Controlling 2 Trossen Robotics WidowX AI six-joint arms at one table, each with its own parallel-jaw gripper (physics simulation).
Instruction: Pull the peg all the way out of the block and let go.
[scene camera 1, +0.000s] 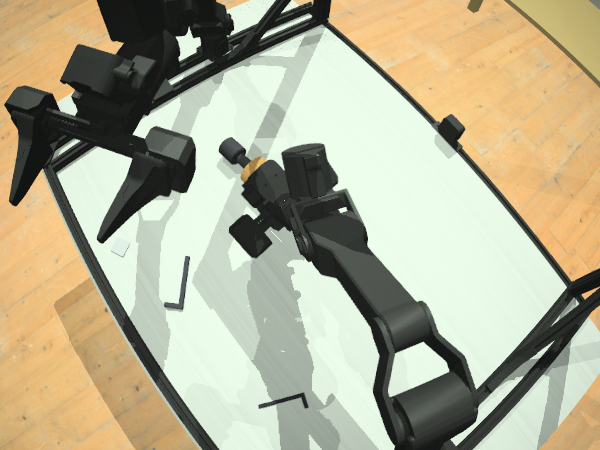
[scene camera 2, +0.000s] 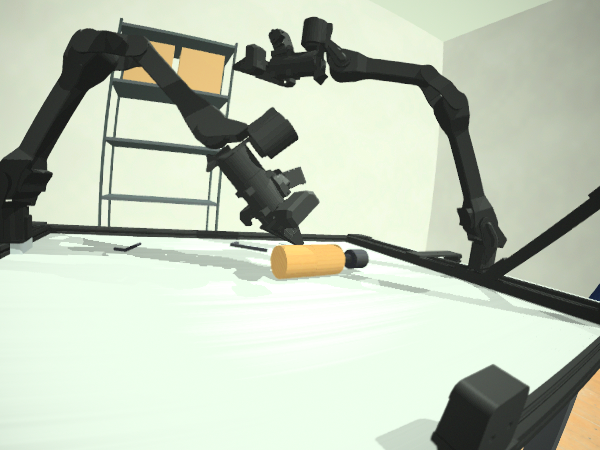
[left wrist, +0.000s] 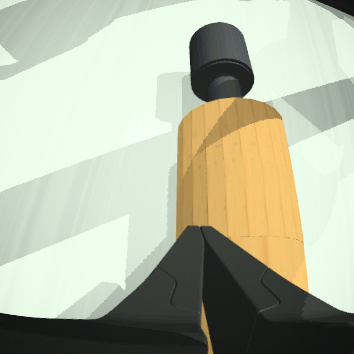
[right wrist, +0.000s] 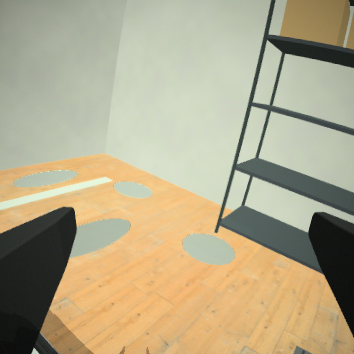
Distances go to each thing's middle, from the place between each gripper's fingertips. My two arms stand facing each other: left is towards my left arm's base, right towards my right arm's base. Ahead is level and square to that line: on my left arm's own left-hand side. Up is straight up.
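Wooden block (scene camera 2: 287, 261): my right hand 250 mm past it, 150 mm to the left of it, 410 mm above it. Dark peg (left wrist: 219, 63), from my right hand: 220 mm behind, 220 mm to the right, 410 mm below.
From my left hand: dark peg 1 cm ahead, 8 cm to the right, 2 cm below; wooden block 3 cm behind, 1 cm to the right, 2 cm below.
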